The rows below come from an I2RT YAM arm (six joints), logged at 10 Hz.
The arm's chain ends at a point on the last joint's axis. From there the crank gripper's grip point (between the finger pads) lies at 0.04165 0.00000 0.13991 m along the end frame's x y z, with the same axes.
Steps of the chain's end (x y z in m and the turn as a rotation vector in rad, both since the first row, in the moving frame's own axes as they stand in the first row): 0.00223, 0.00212, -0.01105, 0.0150, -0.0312, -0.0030; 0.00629, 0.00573, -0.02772, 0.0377, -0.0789, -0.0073; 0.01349, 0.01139, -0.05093, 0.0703, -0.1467, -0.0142; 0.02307, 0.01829, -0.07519, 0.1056, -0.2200, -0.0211; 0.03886, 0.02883, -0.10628, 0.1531, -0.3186, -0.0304; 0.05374, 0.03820, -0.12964, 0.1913, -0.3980, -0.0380
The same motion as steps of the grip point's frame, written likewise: -0.00216, -0.00011, -0.00984, 0.0150, -0.0312, -0.0030; -0.00488, 0.00014, -0.02498, 0.0377, -0.0789, -0.0073; -0.00746, 0.00094, -0.04671, 0.0703, -0.1467, -0.0142; -0.00857, 0.00263, -0.07031, 0.1056, -0.2200, -0.0211; -0.00722, 0.00628, -0.10203, 0.1531, -0.3186, -0.0304; -0.00391, 0.01025, -0.12717, 0.1913, -0.3980, -0.0380
